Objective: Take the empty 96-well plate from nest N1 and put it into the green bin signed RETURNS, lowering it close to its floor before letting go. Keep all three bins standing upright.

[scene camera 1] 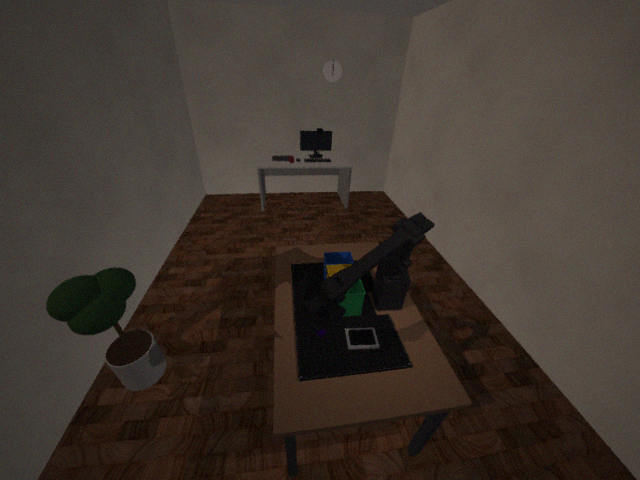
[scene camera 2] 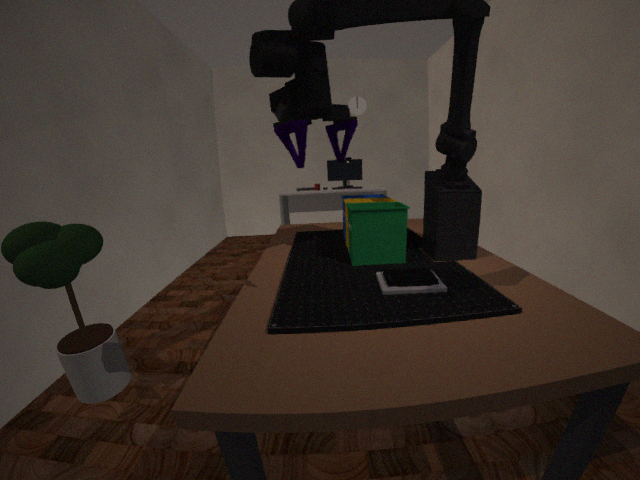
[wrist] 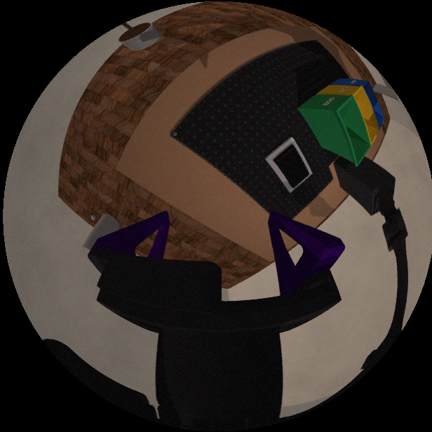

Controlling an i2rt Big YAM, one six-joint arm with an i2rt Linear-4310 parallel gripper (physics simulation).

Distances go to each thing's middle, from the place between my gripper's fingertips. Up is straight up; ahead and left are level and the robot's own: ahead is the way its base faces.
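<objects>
Black 96-well plate (scene camera 2: 418,276): 0.29 m below my hand, 0.16 m to the right of it, 0.21 m behind it. I also see the green bin (scene camera 2: 377,230), which from my hand is a good way behind, far to the right and a good way below.
</objects>
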